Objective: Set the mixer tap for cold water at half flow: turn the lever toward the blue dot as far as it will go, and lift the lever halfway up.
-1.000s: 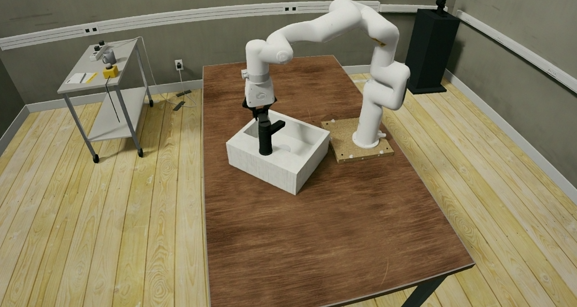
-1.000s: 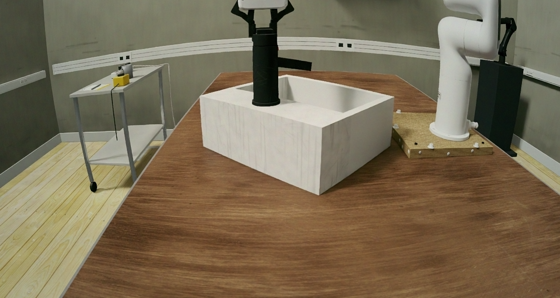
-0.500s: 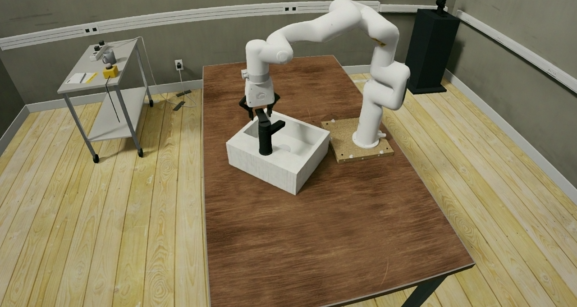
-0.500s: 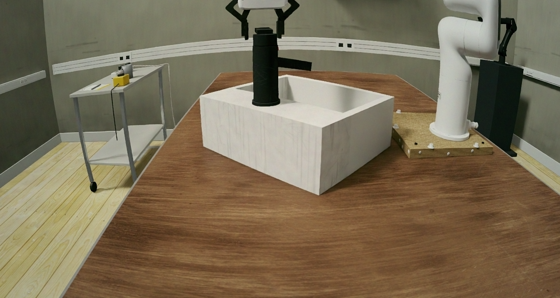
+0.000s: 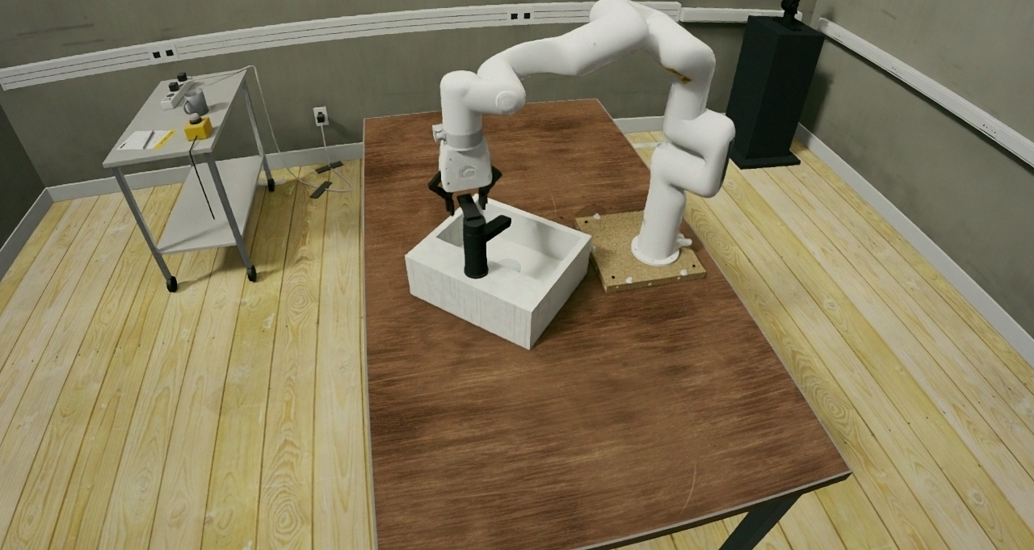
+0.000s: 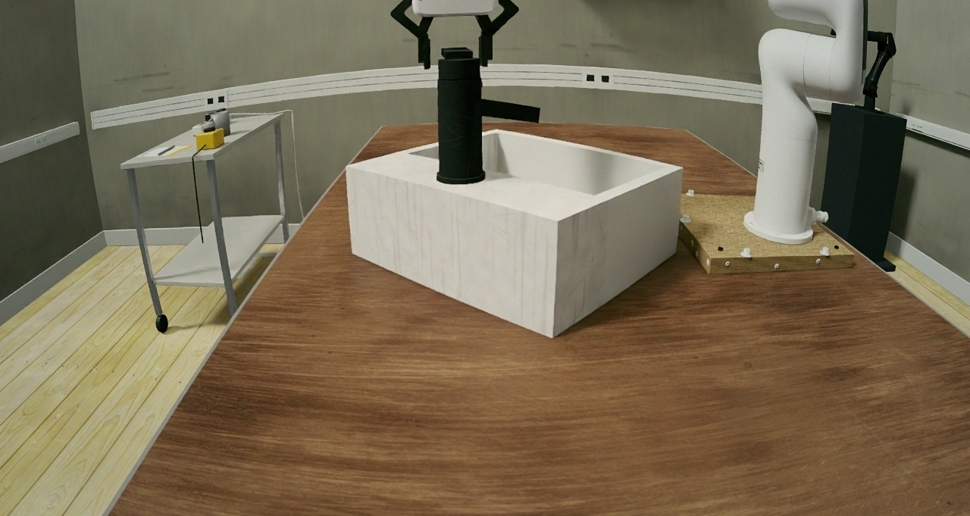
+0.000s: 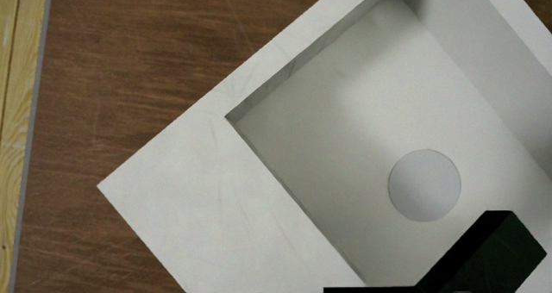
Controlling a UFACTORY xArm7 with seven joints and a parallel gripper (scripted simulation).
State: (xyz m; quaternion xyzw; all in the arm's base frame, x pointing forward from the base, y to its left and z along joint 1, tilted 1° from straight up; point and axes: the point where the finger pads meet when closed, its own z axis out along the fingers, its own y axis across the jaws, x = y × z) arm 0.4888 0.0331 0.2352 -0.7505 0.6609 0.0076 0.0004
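Right now my hand is 2 cm to the right of the lever. The rest, counted from my hand: black mixer tap: 2 cm behind, 4 cm to the left, 4 cm below; then white sink block: 9 cm behind, 3 cm to the right, 23 cm below.
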